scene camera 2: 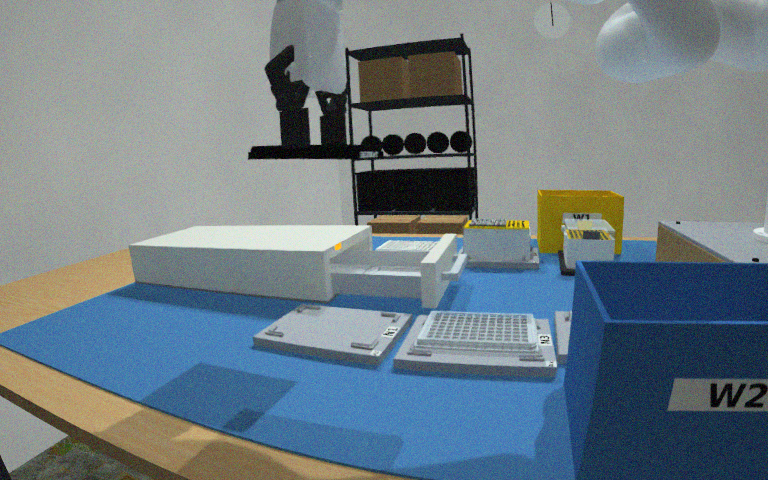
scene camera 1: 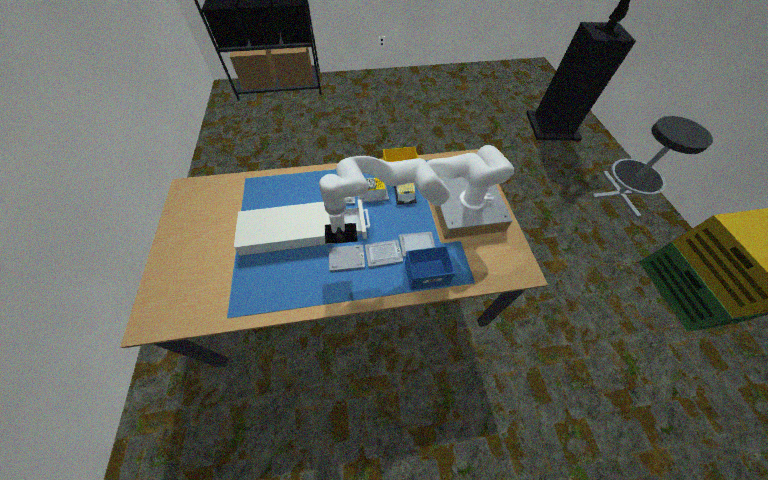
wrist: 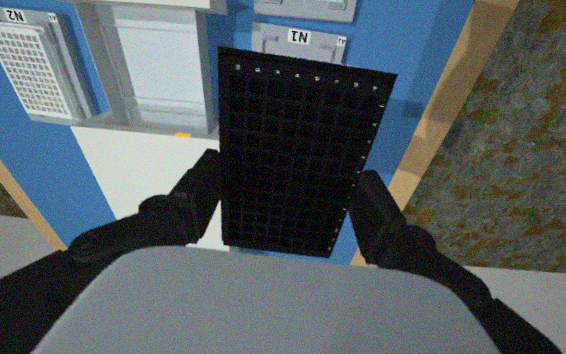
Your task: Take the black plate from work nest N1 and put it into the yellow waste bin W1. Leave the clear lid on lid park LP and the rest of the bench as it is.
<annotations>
white instrument: scene camera 2 292, 263; scene camera 1; wrist
same spot on white instrument: [wrist: 130, 164] = [scene camera 1: 319, 212]
</annotations>
